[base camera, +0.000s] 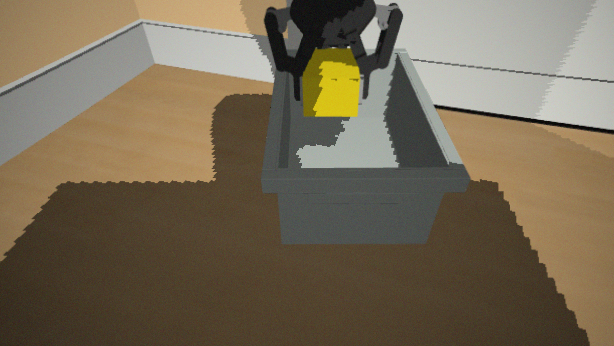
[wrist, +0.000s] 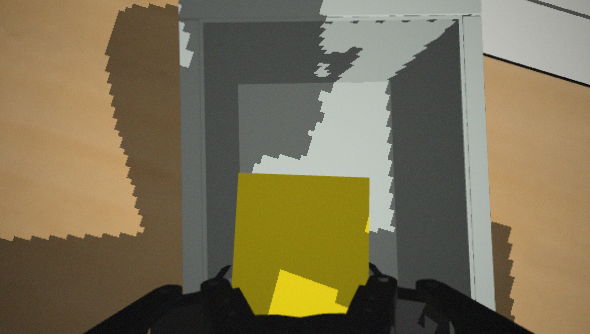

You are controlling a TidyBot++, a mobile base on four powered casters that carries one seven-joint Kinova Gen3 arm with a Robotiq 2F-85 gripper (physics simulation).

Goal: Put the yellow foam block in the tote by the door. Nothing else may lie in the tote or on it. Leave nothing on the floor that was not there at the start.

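Places are measured from the arm's base along level axes (x ahead, y left, z up), in centimetres.
Pixels of known places: gripper, fingertip midpoint: [base camera: 330, 102] [wrist: 298, 271].
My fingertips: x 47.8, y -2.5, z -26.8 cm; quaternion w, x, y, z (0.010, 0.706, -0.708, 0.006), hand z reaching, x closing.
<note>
For each thing: its top centre in the pictures, then the offset to it from my fingertips. Level surfaces: height alone.
- yellow foam block, top centre: [wrist: 302, 284] [base camera: 332, 59] dz +4.8, dx +1.2, dy +0.0 cm
- grey tote, top centre: [wrist: 338, 226] [base camera: 350, 97] dz -0.9, dx +2.5, dy -2.7 cm
- wooden floor, surface height: dz -12.9 cm
The yellow foam block [base camera: 337, 92] [wrist: 302, 225] is held between the fingers of my gripper [base camera: 332, 90] [wrist: 298, 271], which is shut on it and points down. The block hangs over the opening of the grey tote [base camera: 362, 181] [wrist: 192, 150], nearer its left side in the base camera view. The tote stands upright on the floor, open at the top. The part of its inner floor that shows holds no object. In the wrist view the block and the fingers hide the near end of the tote.
A white wall [base camera: 500, 45] [wrist: 545, 35] stands behind and to the right of the tote. A white baseboard [base camera: 210, 52] runs along the wall at the back left. The wooden floor [base camera: 125, 130] [wrist: 50, 125] bears a broad dark shadow around the tote.
</note>
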